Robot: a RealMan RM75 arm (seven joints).
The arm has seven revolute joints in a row. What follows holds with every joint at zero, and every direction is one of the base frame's. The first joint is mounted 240.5 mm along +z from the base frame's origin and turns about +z. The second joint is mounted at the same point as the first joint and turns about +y. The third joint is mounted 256 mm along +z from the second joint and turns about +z. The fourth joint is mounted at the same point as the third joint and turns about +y. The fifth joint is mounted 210 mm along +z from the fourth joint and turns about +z. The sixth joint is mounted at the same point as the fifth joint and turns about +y. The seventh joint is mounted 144 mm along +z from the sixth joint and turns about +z. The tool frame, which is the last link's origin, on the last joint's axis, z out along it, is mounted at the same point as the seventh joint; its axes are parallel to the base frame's.
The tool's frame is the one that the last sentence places.
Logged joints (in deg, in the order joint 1, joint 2, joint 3, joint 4, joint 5, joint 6, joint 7), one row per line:
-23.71, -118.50, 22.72, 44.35, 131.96, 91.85, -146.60
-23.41, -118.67, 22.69, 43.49, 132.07, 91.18, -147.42
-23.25, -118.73, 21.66, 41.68, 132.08, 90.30, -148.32
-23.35, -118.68, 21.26, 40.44, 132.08, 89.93, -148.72
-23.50, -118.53, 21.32, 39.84, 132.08, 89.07, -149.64
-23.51, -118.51, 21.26, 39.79, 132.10, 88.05, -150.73
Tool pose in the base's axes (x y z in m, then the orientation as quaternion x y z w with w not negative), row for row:
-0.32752, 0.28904, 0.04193, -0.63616, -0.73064, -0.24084, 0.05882
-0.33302, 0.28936, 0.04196, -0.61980, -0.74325, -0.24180, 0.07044
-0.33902, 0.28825, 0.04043, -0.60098, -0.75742, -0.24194, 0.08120
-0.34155, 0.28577, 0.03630, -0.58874, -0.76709, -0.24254, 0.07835
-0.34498, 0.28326, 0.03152, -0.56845, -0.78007, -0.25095, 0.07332
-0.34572, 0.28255, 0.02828, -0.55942, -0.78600, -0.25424, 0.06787
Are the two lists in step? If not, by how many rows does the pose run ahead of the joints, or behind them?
The pose runs 2 rows behind the joints: the pose in row i belongs to the joints in row i - 2.
